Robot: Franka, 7 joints.
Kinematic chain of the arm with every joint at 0, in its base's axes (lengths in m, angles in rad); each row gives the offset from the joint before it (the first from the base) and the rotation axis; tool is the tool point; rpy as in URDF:
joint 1: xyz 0 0 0.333 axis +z
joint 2: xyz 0 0 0 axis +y
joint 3: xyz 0 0 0.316 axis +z
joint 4: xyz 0.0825 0 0 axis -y
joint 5: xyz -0.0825 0 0.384 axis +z
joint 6: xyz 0 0 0 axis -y
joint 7: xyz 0.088 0 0 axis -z
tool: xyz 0 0 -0.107 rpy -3.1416 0 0
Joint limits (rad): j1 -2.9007..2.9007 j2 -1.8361..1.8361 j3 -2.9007..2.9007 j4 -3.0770..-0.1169 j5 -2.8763..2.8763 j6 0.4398..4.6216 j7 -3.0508..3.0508
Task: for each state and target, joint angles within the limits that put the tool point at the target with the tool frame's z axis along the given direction. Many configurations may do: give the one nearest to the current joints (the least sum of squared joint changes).
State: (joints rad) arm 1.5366 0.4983 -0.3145 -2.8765 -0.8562 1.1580 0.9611
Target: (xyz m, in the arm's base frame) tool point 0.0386 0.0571 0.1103 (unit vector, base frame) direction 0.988 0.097 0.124
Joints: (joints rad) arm 1.7695 0.6745 0.3124 -3.0575 -1.1062 1.4985 0.9611
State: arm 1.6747 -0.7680 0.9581 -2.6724 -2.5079 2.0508 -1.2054
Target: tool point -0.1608 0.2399 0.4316 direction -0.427 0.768 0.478
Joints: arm 1.4818 -1.3127 0.8973 -3.0455 -2.8763 2.2835 -1.2054
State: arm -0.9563 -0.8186 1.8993 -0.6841 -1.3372 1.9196 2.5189
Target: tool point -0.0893 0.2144 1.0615 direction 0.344 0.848 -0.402
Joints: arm -0.4072 -0.1525 2.4359 -0.1184 -0.7460 1.2510 2.5189
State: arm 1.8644 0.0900 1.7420 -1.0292 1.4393 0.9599 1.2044
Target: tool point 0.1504 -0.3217 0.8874 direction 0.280 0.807 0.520
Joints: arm 2.6387 0.3795 2.4983 -1.7273 2.1445 1.0055 1.2044
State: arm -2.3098 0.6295 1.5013 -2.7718 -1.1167 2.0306 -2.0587
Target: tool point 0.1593 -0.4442 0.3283 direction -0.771 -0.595 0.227
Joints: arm -2.1559 0.2352 1.2097 -2.4497 -1.8735 1.2316 -2.0587
